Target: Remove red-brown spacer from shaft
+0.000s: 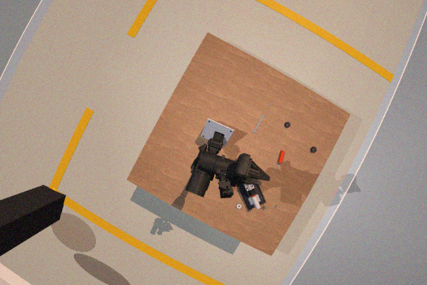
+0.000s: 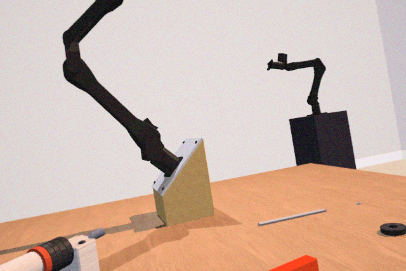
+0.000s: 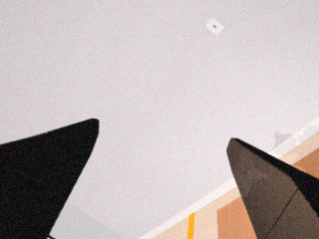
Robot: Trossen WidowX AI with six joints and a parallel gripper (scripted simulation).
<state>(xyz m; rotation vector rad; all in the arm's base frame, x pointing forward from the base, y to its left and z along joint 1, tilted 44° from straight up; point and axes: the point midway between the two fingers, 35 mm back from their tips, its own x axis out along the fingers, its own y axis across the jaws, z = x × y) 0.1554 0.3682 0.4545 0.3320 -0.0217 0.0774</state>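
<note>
Right now the blue-grey shaft is 65 cm below my gripper tip, 25 cm to the right of it and 21 cm ahead of it. From my gripper tip the other things lie so: black collar: 66 cm below, 26 cm to the right, 22 cm ahead; orange-red ring: 66 cm below, 27 cm to the right, 23 cm ahead; black spacer: 66 cm below, 26 cm to the right, 22 cm ahead.
</note>
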